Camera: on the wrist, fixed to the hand. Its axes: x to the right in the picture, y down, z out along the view.
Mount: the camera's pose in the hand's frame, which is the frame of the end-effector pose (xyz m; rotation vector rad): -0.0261 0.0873 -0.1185 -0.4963 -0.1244 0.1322
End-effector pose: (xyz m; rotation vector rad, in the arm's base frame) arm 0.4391 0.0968 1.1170 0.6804 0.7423 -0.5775
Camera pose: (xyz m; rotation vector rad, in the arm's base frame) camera 0.4341 0.2455 1.1022 0.2283 0.6830 -0.2922
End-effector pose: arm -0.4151 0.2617 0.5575 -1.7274 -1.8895 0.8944
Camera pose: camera -0.2677 0.2581 0.5820 2.1160 2.2124 -0.6128
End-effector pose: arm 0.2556 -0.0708 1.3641 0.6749 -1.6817 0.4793
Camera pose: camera 0.2884 0.0750 1.3680 0.2340 -1.8753 0.0990
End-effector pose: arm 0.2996 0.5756 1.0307 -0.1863 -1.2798 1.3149
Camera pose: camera 0.3442 0.6481 0.9078 -0.5510 -1.7108 1.1095
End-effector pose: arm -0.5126 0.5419 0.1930 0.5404 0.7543 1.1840
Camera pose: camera -0.6619 0.5421 0.1862 0.2474 0.3012 1.3887
